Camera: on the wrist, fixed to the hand. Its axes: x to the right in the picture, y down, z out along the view.
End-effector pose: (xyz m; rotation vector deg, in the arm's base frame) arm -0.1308 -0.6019 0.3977 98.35 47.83 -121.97
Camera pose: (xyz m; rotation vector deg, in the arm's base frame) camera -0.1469 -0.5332 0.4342 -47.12 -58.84 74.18
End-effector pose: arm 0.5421 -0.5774 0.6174 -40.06 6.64 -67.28
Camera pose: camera 0.4647 -0.5838 0.6339 4.24 -29.96 -152.25
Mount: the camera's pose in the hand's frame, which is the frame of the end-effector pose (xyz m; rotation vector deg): -0.0215 -0.0728 -0.0234 31.47 21.51 -88.51
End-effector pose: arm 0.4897 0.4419 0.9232 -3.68 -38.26 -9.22
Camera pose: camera 0.4751 0.3703 0.8921 58.29 -13.41 -81.48
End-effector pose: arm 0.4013 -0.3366 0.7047 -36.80 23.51 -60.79
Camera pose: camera 0.3291 -0.3483 0.7356 -8.58 -10.27 -152.51
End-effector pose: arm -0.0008 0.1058 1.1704 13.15 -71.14 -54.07
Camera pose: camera -0.0158 0.0684 1.1019 108.31 -44.94 -95.70
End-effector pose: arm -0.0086 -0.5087 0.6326 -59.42 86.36 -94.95
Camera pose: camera -0.0164 -0.4704 0.7017 75.25 -2.15 135.96
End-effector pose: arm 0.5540 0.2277 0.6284 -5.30 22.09 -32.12
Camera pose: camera 0.4919 0.1781 0.6277 16.56 26.54 -126.61
